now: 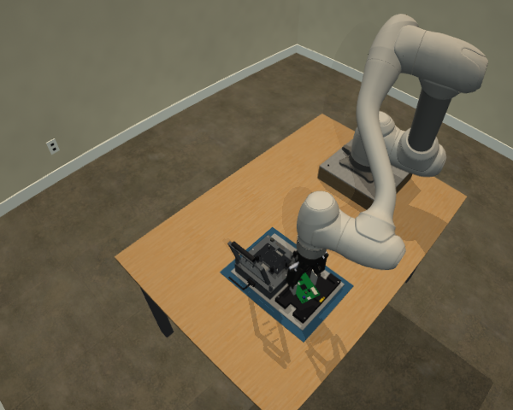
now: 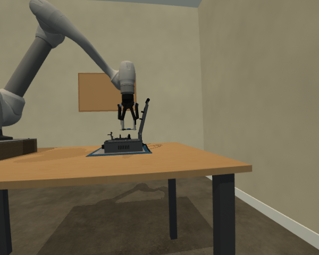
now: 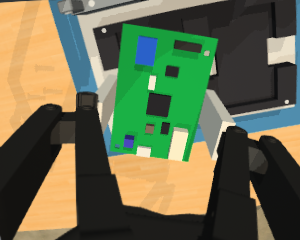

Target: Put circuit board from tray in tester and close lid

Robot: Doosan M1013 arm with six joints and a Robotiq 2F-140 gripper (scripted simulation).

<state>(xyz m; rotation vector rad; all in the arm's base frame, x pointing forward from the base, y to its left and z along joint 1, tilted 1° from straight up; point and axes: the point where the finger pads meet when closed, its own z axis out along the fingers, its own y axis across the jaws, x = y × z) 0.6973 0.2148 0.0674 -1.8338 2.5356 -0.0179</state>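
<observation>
Right now my hand is 20 mm above the green circuit board. The rest, counted from my hand: tester 130 mm to the right, 20 mm below; latch hook 100 mm behind, 120 mm to the right, 50 mm below; tester lid 90 mm ahead, 170 mm to the right, 50 mm above.
</observation>
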